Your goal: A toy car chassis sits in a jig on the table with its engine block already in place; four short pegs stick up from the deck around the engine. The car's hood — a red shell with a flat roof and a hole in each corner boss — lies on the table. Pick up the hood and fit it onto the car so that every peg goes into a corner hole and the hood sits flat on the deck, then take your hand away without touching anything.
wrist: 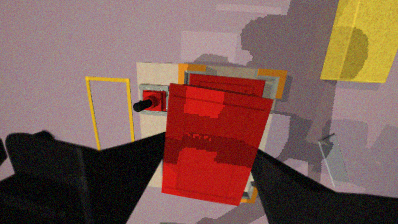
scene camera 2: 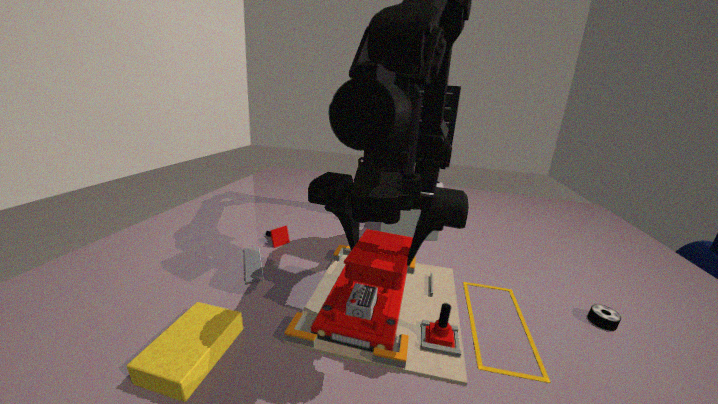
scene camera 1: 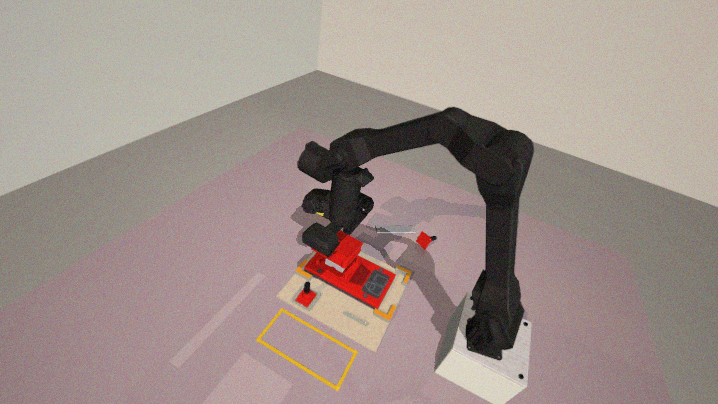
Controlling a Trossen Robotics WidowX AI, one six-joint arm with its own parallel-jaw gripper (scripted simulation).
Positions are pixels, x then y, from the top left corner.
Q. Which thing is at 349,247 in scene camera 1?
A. A red hood.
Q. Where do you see a black-knobbed stand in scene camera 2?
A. At 440,333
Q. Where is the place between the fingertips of my gripper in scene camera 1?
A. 336,246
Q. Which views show the red hood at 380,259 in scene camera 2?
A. The wrist view, scene camera 2 and scene camera 1: all of them.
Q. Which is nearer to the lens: the grey engine block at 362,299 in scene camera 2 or the red hood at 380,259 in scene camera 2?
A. The red hood.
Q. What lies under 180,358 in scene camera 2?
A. A yellow block.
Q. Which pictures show my gripper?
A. The wrist view, scene camera 2 and scene camera 1: all of them.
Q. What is my gripper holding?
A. A red hood.
